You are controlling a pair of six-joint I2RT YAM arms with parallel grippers.
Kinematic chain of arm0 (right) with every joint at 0, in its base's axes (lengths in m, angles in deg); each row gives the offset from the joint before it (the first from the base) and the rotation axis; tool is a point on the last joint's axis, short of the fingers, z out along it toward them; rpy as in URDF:
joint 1: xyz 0 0 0.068 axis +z
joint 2: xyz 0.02 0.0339 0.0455 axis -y
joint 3: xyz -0.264 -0.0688 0 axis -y
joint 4: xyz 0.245 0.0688 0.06 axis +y
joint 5: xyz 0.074 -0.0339 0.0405 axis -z
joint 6: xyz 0.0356 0 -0.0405 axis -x
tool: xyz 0 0 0 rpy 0 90 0
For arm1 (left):
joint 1: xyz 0 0 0.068 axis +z
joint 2: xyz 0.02 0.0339 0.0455 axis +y
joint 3: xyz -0.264 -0.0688 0 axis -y
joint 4: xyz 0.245 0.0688 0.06 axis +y
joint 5: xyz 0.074 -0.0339 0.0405 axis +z
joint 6: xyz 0.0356 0 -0.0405 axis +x
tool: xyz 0 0 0 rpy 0 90 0
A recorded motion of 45 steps. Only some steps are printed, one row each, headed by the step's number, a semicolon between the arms.
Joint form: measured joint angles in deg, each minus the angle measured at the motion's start. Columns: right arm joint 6, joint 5, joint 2, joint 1, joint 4, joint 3; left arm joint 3, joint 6, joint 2, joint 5, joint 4, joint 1.
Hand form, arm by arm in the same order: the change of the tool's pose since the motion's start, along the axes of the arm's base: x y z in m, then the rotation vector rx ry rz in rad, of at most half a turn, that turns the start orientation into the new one. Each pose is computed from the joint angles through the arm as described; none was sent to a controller.
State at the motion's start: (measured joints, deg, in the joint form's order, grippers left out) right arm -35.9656 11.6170 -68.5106 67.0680 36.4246 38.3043; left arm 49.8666 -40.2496 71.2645 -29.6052 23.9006 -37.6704
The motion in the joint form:
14: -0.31 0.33 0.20 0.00 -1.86 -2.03; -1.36 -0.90 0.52 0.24 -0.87 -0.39
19: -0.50 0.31 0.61 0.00 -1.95 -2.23; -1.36 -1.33 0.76 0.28 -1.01 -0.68
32: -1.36 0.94 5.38 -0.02 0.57 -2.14; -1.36 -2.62 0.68 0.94 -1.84 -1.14
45: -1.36 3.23 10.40 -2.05 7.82 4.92; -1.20 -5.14 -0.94 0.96 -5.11 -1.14
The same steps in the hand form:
14: -0.0011 -0.0030 -0.0080 0.0003 -0.0036 -0.0071; -0.0013 -0.0011 -0.0088 0.0104 0.0240 0.0059
19: -0.0014 -0.0039 -0.0076 0.0063 -0.0044 -0.0100; -0.0016 -0.0025 -0.0096 0.0106 0.0308 0.0060
32: -0.0050 -0.0135 0.0059 0.0455 -0.0249 -0.0283; -0.0019 -0.0044 -0.0083 0.0031 0.0304 0.0201
45: 0.0000 -0.0223 0.0518 0.1085 -0.0916 -0.0820; -0.0016 -0.0047 0.0038 -0.0615 -0.0037 0.0457

